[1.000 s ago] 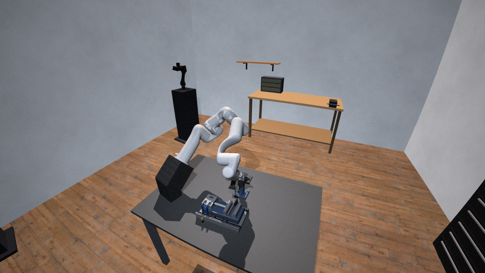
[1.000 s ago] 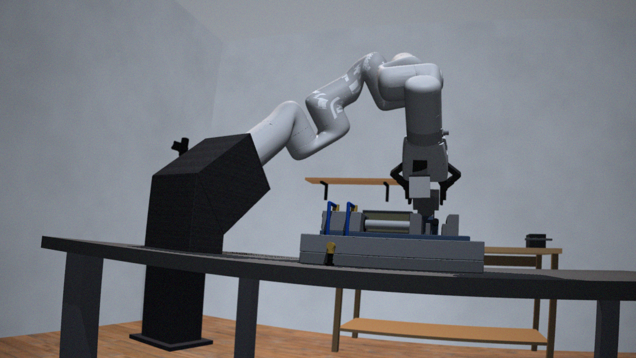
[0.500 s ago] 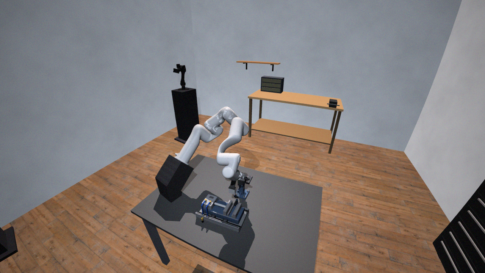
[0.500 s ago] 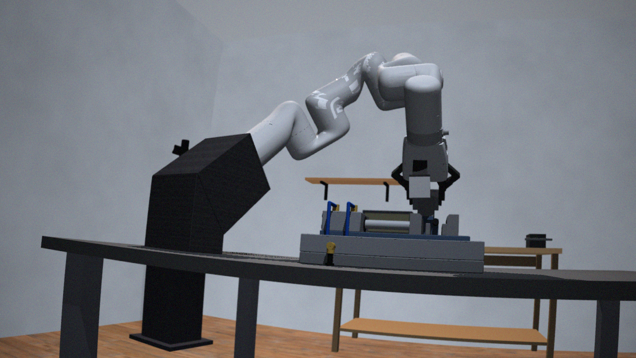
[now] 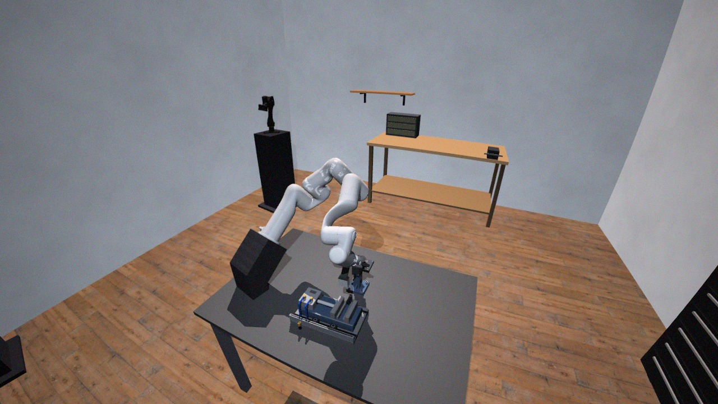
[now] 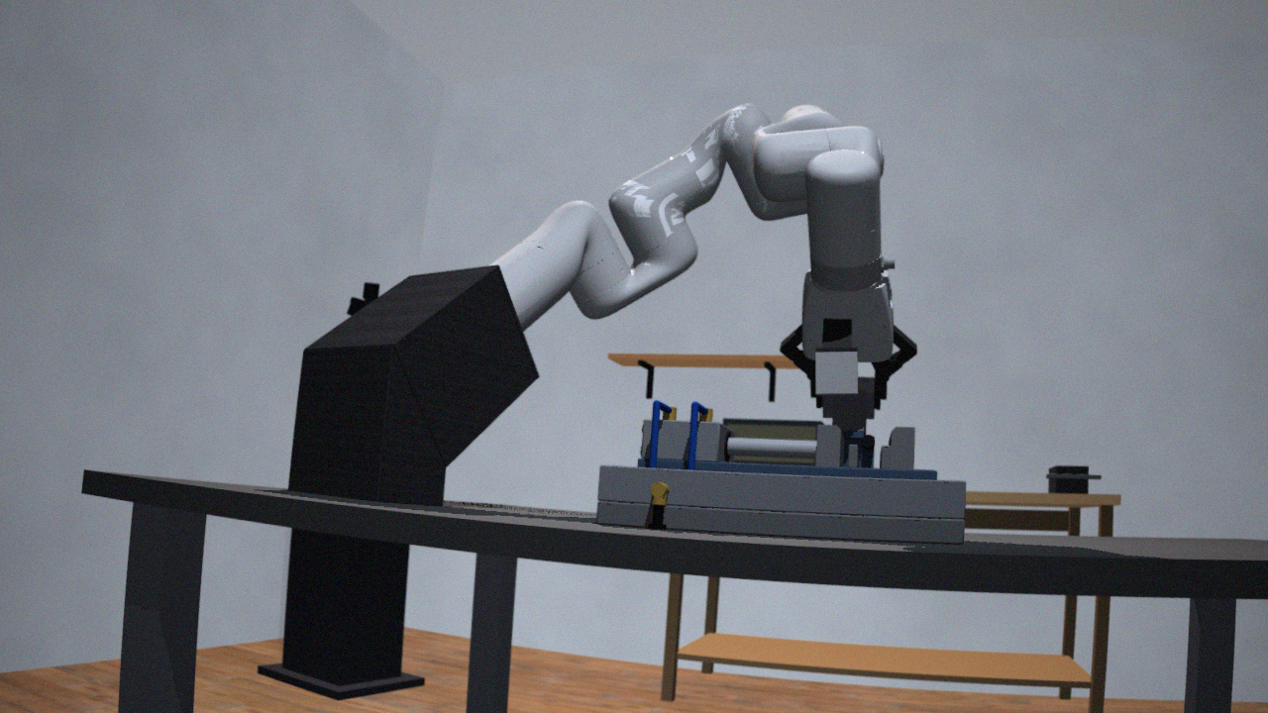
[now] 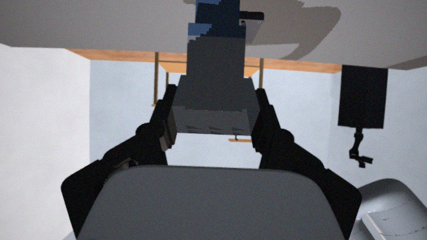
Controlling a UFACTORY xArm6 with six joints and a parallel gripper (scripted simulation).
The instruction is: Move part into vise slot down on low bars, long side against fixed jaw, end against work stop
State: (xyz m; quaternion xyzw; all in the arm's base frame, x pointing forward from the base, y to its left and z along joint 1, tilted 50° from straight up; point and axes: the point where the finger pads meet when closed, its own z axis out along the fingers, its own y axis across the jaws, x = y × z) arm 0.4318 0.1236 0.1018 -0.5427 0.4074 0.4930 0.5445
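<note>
Right now the part is 10 mm to the left of my hand. Round my hand: moving jaw 40 mm ahead, 210 mm to the right, 90 mm below; work stop 60 mm ahead, 150 mm to the right, 70 mm below; fixed jaw 100 mm ahead, 190 mm to the right, 90 mm below.
</note>
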